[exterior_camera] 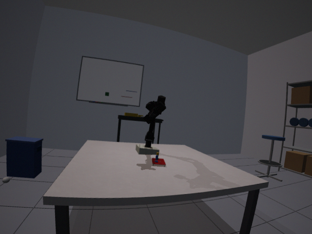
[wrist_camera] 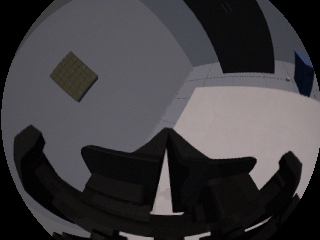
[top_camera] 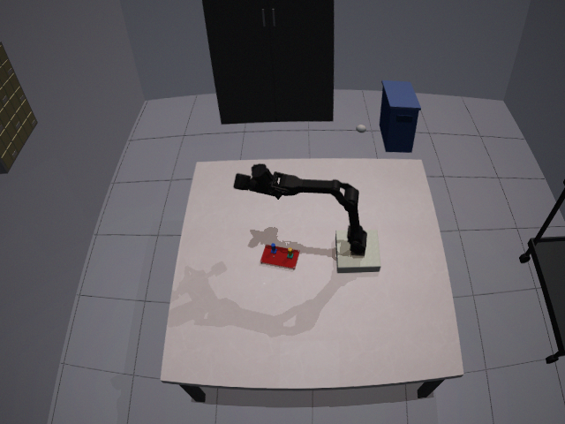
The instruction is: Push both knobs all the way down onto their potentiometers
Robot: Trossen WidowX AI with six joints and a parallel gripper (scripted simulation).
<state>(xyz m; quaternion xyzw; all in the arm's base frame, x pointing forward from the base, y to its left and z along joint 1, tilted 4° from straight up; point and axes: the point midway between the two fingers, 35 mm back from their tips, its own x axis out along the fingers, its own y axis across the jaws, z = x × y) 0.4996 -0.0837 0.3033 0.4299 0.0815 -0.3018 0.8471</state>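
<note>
My gripper tip is now 22 cm past the yellow knob, 12 cm to the right of it and 30 cm above it. From my gripper tip the other things lie so: blue knob 14 cm behind, 10 cm to the left, 31 cm below.
</note>
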